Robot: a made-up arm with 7 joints.
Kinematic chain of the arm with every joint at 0, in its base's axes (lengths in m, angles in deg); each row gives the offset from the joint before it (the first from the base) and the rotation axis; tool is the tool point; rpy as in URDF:
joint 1: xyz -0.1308 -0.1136 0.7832 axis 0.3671 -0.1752 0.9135
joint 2: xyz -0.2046 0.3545 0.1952 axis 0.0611 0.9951 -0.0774
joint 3: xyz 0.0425 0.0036 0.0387 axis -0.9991 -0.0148 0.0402
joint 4: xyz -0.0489 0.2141 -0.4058 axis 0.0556 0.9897 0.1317
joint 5: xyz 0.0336 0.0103 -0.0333 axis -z
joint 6: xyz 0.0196 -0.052 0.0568 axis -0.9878 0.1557 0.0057
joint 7: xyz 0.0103 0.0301 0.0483 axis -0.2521 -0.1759 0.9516
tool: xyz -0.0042 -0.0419 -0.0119 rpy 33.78 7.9 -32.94
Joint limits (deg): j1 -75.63..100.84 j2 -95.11..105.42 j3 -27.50..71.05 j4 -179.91..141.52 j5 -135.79..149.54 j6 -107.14..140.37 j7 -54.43..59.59
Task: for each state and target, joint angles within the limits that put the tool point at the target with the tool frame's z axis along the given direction. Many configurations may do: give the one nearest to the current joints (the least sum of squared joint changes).
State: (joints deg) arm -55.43 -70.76 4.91 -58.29 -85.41 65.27 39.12
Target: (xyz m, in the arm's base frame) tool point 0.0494 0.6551 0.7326 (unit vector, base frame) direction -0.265 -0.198 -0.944
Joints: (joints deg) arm -20.32 -61.28 -27.50 -53.66 -131.06 77.79 52.85
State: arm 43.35 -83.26 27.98 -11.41 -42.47 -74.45 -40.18
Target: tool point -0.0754 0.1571 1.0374 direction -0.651 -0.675 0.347
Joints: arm 13.76 -83.04 42.76 -21.67 -52.34 -50.01 -40.71
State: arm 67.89 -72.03 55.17 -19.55 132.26 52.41 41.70
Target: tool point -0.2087 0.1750 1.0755 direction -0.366 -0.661 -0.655
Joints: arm 48.28 -94.90 32.90 -40.23 149.54 69.66 52.42
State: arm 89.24 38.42 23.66 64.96 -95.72 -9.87 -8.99
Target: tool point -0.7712 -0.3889 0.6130 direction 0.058 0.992 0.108
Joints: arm 75.17 62.92 26.27 22.46 -114.43 8.93 2.75
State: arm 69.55 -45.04 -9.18 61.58 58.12 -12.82 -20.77
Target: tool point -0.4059 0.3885 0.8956 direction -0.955 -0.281 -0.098
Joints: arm 33.36 -56.73 -2.95 36.82 85.89 -34.39 -31.23
